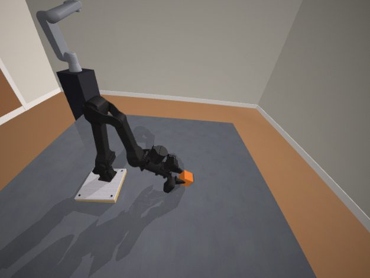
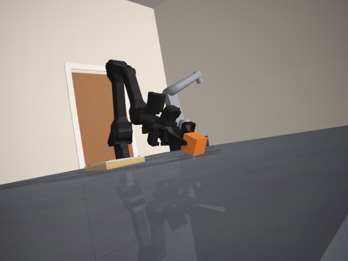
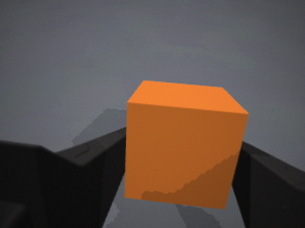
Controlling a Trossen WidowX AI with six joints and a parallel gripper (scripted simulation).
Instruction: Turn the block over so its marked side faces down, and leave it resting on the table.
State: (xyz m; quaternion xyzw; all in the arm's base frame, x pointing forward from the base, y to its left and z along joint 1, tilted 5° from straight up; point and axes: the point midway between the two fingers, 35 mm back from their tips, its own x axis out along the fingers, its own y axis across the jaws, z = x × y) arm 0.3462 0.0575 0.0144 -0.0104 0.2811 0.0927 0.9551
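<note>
My gripper tip is 10 mm above the orange block.
</note>
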